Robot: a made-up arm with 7 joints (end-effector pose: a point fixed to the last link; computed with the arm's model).
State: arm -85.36 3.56 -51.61 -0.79 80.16 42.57 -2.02
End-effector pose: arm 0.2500 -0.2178 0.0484 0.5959 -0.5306 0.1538 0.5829
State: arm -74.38 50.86 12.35 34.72 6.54 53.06 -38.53
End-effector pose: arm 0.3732 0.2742 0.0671 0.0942 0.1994 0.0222 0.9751
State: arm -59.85 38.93 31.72 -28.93 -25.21 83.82 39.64
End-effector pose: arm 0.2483 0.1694 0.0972 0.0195 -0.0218 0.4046 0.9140
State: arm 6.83 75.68 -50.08 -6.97 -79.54 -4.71 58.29
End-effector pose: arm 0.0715 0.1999 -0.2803 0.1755 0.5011 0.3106 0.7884
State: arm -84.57 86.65 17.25 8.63 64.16 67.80 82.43
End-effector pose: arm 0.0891 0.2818 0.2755 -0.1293 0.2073 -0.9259 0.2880
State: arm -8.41 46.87 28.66 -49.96 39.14 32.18 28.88
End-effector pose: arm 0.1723 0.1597 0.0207 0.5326 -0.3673 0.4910 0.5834
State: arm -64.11 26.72 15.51 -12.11 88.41 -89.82 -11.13
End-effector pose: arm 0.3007 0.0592 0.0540 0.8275 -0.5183 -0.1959 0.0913
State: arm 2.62 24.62 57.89 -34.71 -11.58 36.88 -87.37
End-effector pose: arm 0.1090 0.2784 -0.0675 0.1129 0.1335 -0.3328 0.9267
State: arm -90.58 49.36 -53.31 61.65 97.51 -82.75 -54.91
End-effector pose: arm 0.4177 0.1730 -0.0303 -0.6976 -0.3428 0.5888 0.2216
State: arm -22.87 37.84 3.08 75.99 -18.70 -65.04 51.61
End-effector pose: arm 0.1701 0.3083 -0.3129 0.1995 -0.1483 0.5642 0.7873
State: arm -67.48 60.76 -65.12 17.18 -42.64 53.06 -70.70
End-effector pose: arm 0.3659 0.1475 -0.1407 0.0788 0.6163 -0.5072 0.5973
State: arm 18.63 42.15 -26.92 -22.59 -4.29 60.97 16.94
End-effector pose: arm 0.0595 0.1080 -0.2930 0.4042 0.5711 -0.0667 0.7114
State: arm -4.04 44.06 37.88 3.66 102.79 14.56 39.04
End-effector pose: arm 0.1877 0.3391 -0.0968 0.9213 -0.0788 0.3597 0.1245
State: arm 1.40 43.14 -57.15 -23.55 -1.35 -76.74 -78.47
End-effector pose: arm 0.0533 0.0040 -0.2112 0.1000 -0.4556 -0.8489 0.2484
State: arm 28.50 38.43 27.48 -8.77 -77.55 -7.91 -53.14
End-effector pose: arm 0.0847 0.2952 -0.1898 -0.2077 -0.0853 -0.2045 0.9528
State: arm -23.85 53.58 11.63 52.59 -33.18 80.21 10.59
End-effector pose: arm 0.1780 0.3627 -0.2352 -0.0681 0.7466 0.3608 0.5548
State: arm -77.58 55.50 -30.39 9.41 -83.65 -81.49 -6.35
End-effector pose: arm 0.3345 0.1146 0.1116 -0.2559 -0.7720 -0.1541 0.5610
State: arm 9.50 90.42 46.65 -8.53 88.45 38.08 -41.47
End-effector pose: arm 0.2108 0.2495 0.1406 0.8256 0.2482 0.4726 0.1828
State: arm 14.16 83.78 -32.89 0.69 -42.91 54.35 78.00
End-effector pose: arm 0.0672 0.3040 -0.2344 0.7618 0.4057 0.3052 0.4024
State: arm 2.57 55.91 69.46 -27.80 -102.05 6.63 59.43
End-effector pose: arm 0.1145 0.2703 0.0912 -0.3679 -0.2616 0.3832 0.8058
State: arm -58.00 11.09 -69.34 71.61 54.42 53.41 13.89
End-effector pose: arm 0.3571 0.0265 -0.3019 0.9407 0.0817 0.0674 0.3224
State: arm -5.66 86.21 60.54 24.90 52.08 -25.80 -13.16
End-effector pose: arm 0.1638 0.3770 0.1573 0.8689 0.0631 0.2240 0.4370
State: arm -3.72 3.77 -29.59 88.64 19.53 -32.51 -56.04
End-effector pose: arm -0.0641 0.0553 -0.4662 -0.0674 0.5407 -0.6852 0.4833
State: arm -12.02 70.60 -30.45 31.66 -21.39 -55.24 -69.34
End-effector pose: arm 0.2059 0.3030 -0.2049 0.3521 0.1885 -0.6955 0.5973
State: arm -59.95 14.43 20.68 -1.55 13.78 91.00 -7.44
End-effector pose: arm 0.3588 0.1142 -0.0377 -0.0154 0.3651 0.1258 0.9223
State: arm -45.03 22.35 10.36 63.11 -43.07 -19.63 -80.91
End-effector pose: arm 0.3433 0.1882 -0.2855 -0.1865 -0.1068 -0.4398 0.8720
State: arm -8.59 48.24 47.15 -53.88 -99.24 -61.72 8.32
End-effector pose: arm 0.0926 0.1845 0.0657 -0.3964 -0.7532 -0.1136 0.5125
